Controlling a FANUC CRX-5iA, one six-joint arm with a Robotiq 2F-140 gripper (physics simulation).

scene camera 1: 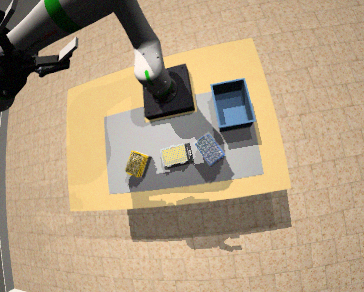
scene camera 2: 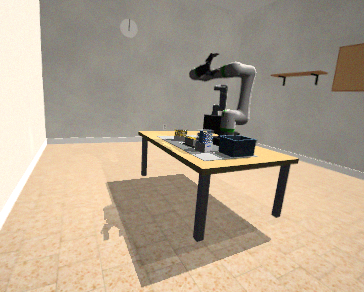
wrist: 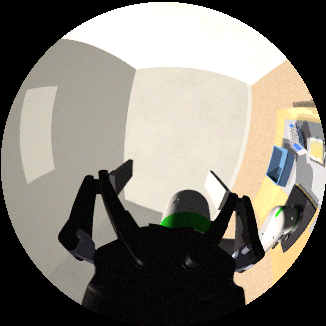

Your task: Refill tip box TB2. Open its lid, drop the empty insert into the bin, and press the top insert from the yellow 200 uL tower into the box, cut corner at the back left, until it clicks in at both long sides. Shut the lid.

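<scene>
The tip box TB2 (scene camera 1: pixel 175 155) (scene camera 2: pixel 190 141) (wrist: pixel 316 150) stands in the middle of the grey mat, with a yellow grid on top, a pale rim and a dark part at its right in scene view 1. I cannot tell its lid's state or any cut corner. The yellow tower (scene camera 1: pixel 137 164) (scene camera 2: pixel 180 133) stands left of the box in scene view 1. The blue bin (scene camera 1: pixel 233 109) (scene camera 2: pixel 238 146) (wrist: pixel 279 166) stands at the back right there; no insert shows in it. My gripper (wrist: pixel 169 173) is open and empty, held high, away from the table objects, facing the walls.
A blue tower (scene camera 1: pixel 209 149) (scene camera 2: pixel 205 140) (wrist: pixel 296 139) stands close right of the box in scene view 1. The arm's black base plate (scene camera 1: pixel 179 107) is behind the box, left of the bin. The grey mat (scene camera 1: pixel 120 135) lies on the yellow table (scene camera 1: pixel 87 150). A wall shelf (scene camera 2: pixel 299 74) is right.
</scene>
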